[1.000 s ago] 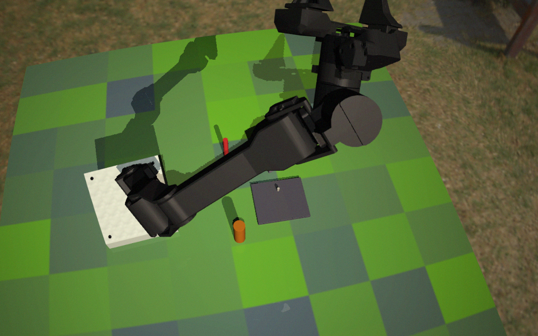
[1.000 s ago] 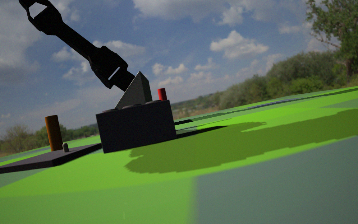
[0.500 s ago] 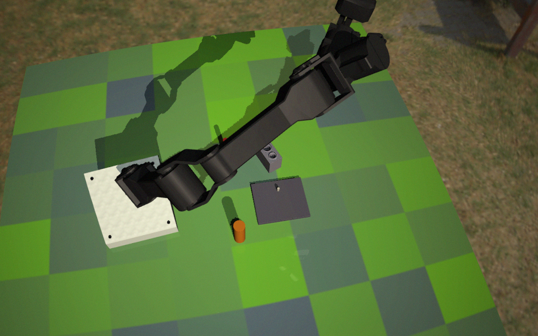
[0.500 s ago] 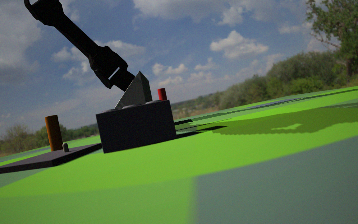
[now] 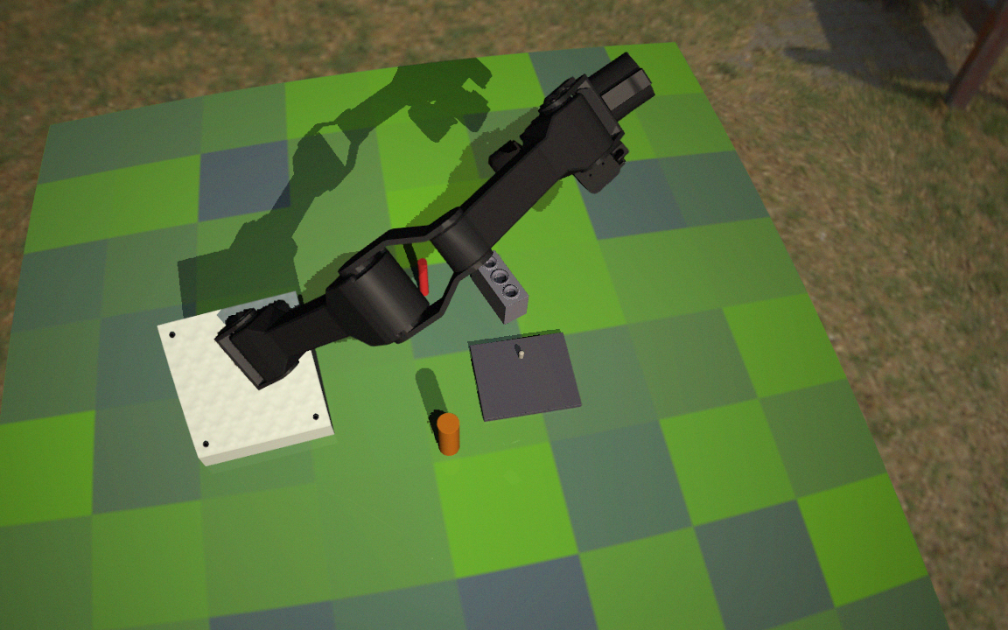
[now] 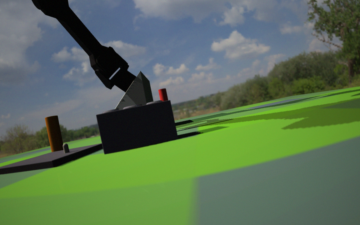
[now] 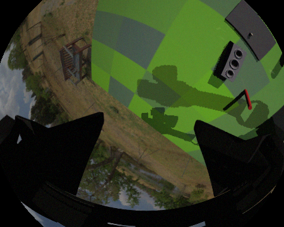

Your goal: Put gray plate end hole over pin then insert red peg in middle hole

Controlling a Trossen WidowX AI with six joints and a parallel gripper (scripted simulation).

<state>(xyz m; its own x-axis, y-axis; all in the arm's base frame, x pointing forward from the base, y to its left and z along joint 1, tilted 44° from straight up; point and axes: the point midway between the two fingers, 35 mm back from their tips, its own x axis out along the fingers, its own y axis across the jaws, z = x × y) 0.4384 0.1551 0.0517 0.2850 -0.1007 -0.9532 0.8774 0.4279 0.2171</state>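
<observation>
My gripper tip is 23 cm above the gray plate, 9 cm past it and 5 cm to the left of it. The rest, counted from my gripper tip: red peg: 22 cm below, 20 cm behind, 1 cm to the right; then orange cylinder: 26 cm to the right, 24 cm behind, 22 cm below.
</observation>
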